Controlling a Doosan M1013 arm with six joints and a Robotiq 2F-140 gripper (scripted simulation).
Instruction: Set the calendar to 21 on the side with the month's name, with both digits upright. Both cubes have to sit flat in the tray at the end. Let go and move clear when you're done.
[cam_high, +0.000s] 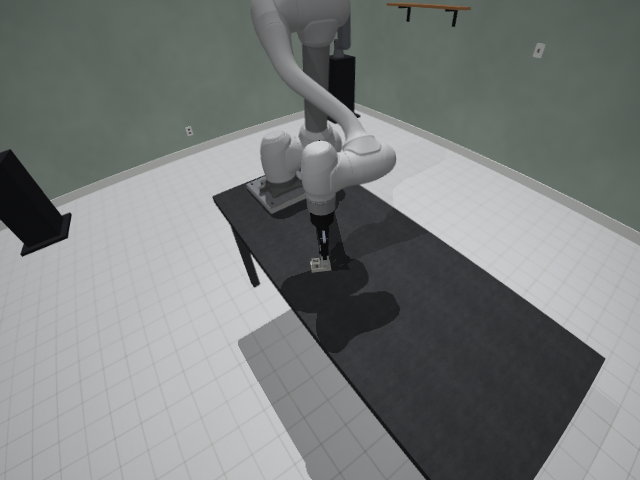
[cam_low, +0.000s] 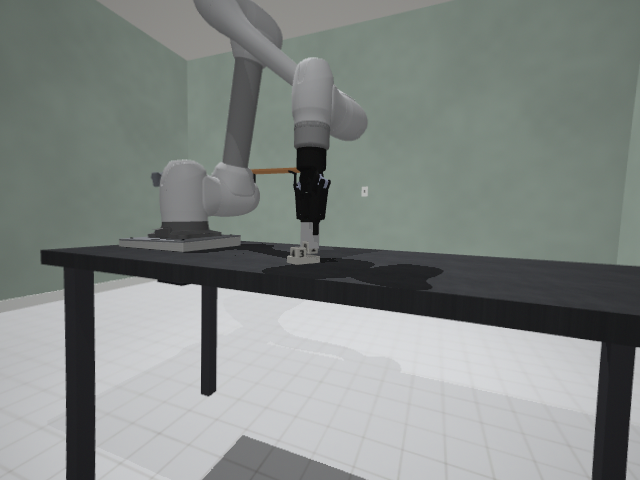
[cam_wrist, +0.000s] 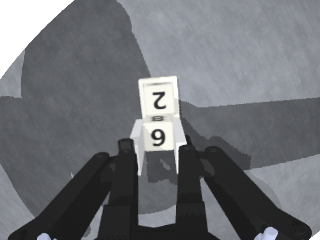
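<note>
Right now my hand is 30 mm above the cube. From my hand the other things lie so: white tray (60 mm below, 10 mm to the right, 10 mm behind).
</note>
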